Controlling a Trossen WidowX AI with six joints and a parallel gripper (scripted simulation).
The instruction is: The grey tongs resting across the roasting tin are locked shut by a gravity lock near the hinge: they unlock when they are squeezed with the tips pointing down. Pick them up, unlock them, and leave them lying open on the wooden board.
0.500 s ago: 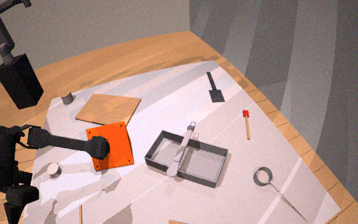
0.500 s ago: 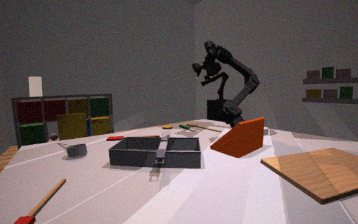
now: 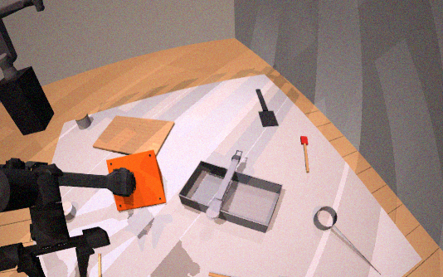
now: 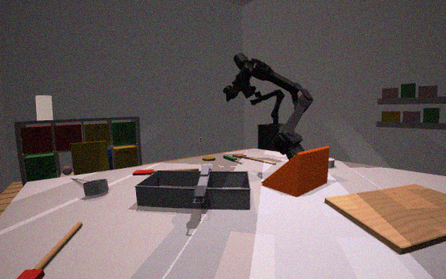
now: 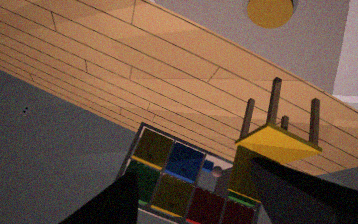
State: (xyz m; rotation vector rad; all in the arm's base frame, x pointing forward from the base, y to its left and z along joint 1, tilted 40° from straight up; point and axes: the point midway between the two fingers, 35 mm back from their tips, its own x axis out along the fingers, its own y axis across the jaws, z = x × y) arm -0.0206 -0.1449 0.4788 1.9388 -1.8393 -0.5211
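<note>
Now: gripper tip 360 mm short of the roasting tin, 350 mm to the right of it and 290 mm above it. From my gripper tip the other things lie so: black spatula (820 mm to the left, 640 mm ahead, 320 mm below); wooden board (780 mm to the left, 310 mm below, 10 mm behind).
</note>
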